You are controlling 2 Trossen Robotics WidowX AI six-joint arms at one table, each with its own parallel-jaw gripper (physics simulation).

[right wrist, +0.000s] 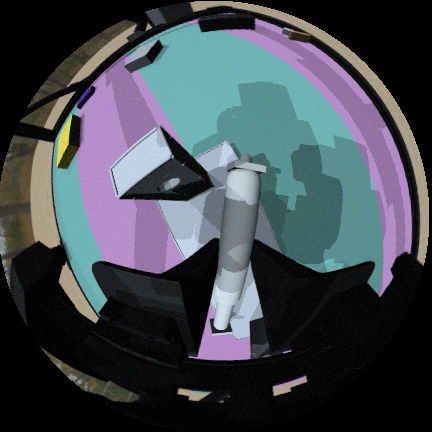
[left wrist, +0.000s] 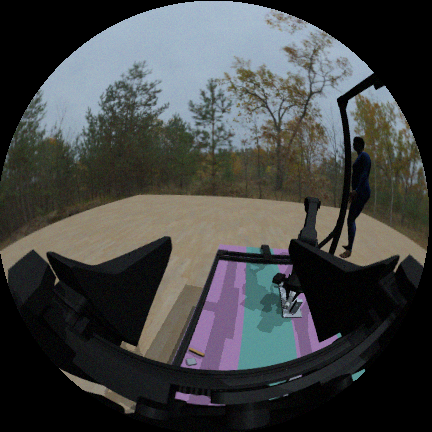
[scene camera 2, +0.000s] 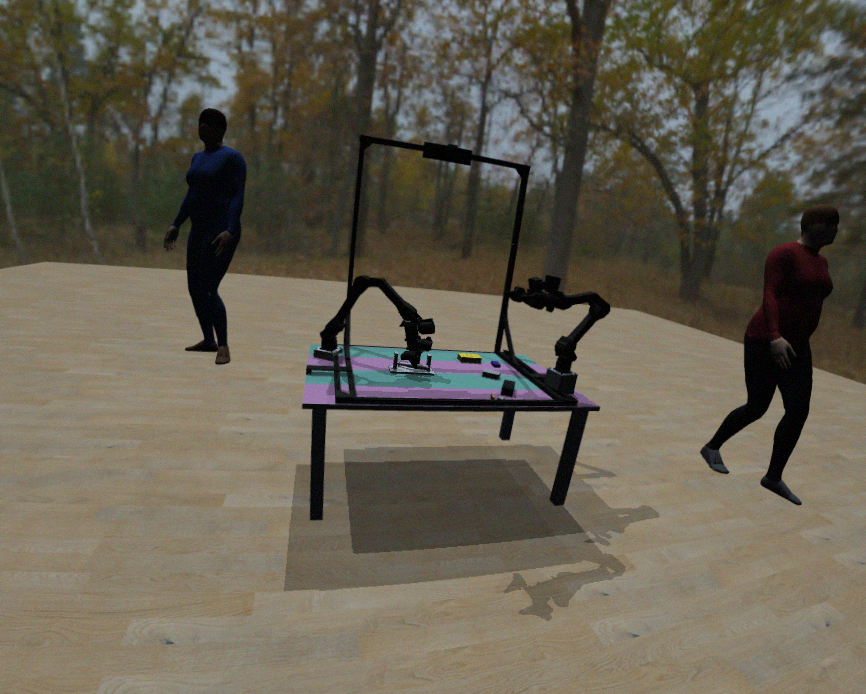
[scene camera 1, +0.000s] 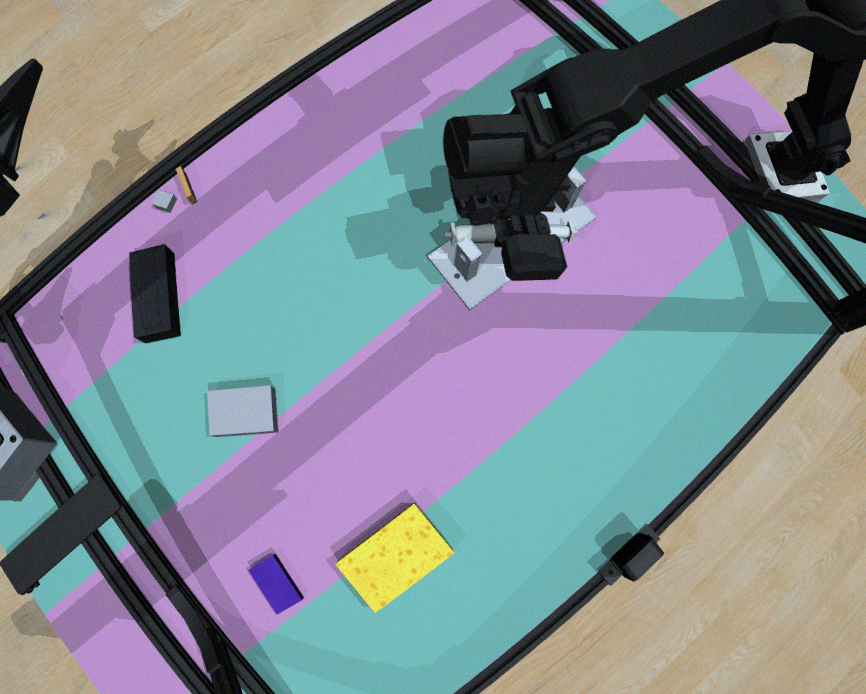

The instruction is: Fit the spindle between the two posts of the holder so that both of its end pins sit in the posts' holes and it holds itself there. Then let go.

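Places are measured from the left arm's base along level axes (x ahead, y left, z up), in centimetres.
Where they show: left gripper, between the fingertips: [left wrist: 232,244] [scene camera 2: 511,295] [scene camera 1: 7,34]; right gripper, between the fingertips: [right wrist: 234,244] [left wrist: 289,300] [scene camera 2: 417,367] [scene camera 1: 496,236]; left arm's base, origin of its link: [scene camera 2: 562,370]; right arm's base, origin of its link: [scene camera 2: 328,348] [scene camera 1: 791,163].
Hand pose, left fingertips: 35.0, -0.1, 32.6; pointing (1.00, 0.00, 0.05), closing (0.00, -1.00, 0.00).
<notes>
Each offset is from my left fingertips to the top centre of the thing, as dx, dy, dz.
The white-grey spindle @(+25.4, -30.5, -37.7) [scene camera 1: 473,232] [right wrist: 240,215] is held crosswise above the pale holder plate @(+26.1, -30.6, -41.3) [scene camera 1: 471,290] [right wrist: 186,225], at an angle to the line between the posts. In the right wrist view its far end pin is beside the holed near post @(+18.6, -28.9, -33.8) [right wrist: 142,162] [scene camera 1: 468,258], apart from its hole. The other post @(+33.5, -32.2, -33.8) [scene camera 1: 573,187] is partly behind the arm in scene camera 1; the other pin's relation to it is unclear. My right gripper [right wrist: 234,244] [scene camera 2: 413,359] is shut on the spindle's middle. My left gripper [left wrist: 232,244] [scene camera 2: 514,293] is open, empty and raised far from the holder.
A black box @(-7.9, -1.9, -38.6) [scene camera 1: 153,292], grey box @(-10.7, -20.4, -39.6) [scene camera 1: 240,410], purple block @(-23.0, -36.1, -40.7) [scene camera 1: 276,584] and yellow sponge @(-11.5, -44.1, -39.2) [scene camera 1: 394,558] lie on the striped table. A small grey cube @(+1.4, +7.0, -40.7) [scene camera 1: 164,200] and an orange stick @(+4.8, +5.9, -39.8) [scene camera 1: 185,185] lie near its upper-left edge. A black frame [scene camera 2: 353,238] stands around the table.
</notes>
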